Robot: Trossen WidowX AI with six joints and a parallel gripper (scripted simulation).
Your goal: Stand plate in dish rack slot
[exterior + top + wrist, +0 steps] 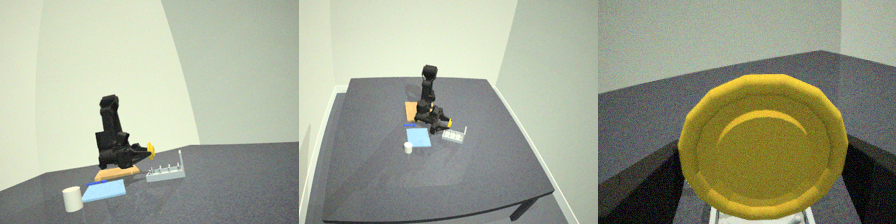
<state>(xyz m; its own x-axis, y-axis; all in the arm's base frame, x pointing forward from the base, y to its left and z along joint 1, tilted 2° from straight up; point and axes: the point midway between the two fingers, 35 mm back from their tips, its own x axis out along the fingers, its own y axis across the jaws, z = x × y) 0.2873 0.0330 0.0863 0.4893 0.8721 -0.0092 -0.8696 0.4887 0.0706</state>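
Right now my gripper tip is 70 mm above the grey dish rack, 30 mm to the right of it and 10 mm short of it. The rest, counted from my gripper tip: yellow plate 10 mm to the right; then small blue spoon 210 mm to the right, 120 mm behind, 90 mm below; then light blue mat 190 mm to the right, 100 mm below, 10 mm behind.
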